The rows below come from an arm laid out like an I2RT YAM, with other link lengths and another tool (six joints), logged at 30 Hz.
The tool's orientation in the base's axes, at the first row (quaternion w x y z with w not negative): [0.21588, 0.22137, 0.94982, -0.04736]
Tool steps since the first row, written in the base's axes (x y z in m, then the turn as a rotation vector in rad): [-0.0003, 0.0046, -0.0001, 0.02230, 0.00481, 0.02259]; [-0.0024, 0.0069, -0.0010, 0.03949, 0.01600, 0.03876]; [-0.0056, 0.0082, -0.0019, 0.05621, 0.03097, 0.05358]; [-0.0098, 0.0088, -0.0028, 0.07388, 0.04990, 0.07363]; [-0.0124, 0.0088, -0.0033, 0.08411, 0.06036, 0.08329]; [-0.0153, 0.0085, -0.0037, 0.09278, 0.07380, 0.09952]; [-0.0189, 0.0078, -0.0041, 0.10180, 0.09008, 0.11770]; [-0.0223, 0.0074, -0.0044, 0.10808, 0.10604, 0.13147]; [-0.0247, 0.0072, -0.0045, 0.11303, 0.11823, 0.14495]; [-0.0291, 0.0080, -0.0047, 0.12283, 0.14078, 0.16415]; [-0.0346, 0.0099, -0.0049, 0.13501, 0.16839, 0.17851]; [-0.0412, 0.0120, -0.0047, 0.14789, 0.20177, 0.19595]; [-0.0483, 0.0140, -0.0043, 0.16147, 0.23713, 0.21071]
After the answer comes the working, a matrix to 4 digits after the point.
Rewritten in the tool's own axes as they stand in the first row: [0.0021, 0.0040, -0.0009, -0.02585, 0.01428, -0.01260]; [0.0051, 0.0051, -0.0013, -0.04225, 0.03199, -0.02258]; [0.0086, 0.0049, -0.0020, -0.05617, 0.05288, -0.03222]; [0.0127, 0.0036, -0.0029, -0.07153, 0.07778, -0.04695]; [0.0150, 0.0024, -0.0035, -0.07978, 0.09173, -0.05362]; [0.0174, 0.0009, -0.0042, -0.08841, 0.10771, -0.06739]; [0.0202, -0.0014, -0.0051, -0.09703, 0.12640, -0.08330]; [0.0229, -0.0032, -0.0061, -0.10166, 0.14357, -0.09624]; [0.0248, -0.0045, -0.0069, -0.10660, 0.15677, -0.10874]; [0.0288, -0.0057, -0.0086, -0.11378, 0.18144, -0.12644]; [0.0341, -0.0064, -0.0109, -0.11877, 0.21167, -0.13978]; [0.0401, -0.0074, -0.0140, -0.12335, 0.24740, -0.15670]; [0.0465, -0.0088, -0.0175, -0.12655, 0.28521, -0.17129]
The tool's axes in the first row as the columns of a matrix, in the base's axes (rounded; the answer above uses it unrounded):
[-0.8088, 0.4410, 0.3891]
[0.4001, 0.8975, -0.1855]
[-0.4311, 0.0056, -0.9023]

